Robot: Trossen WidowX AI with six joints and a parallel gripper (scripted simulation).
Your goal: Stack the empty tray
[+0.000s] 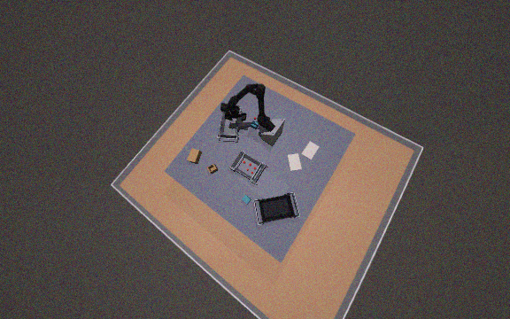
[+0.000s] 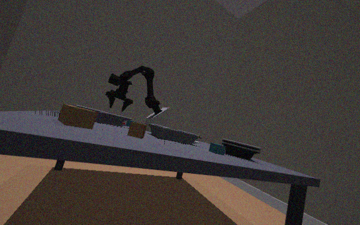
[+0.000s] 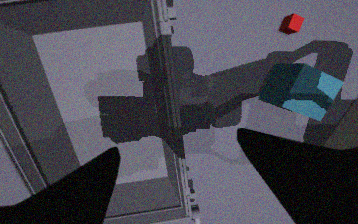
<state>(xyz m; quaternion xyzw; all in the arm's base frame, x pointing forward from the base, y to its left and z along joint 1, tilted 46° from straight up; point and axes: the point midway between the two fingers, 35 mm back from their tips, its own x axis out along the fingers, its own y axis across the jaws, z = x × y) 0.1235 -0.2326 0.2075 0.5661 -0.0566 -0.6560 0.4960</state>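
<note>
Now: gripper tip 50 mm short of the grey tray, 60 mm to the left of it and 50 mm above it.
</note>
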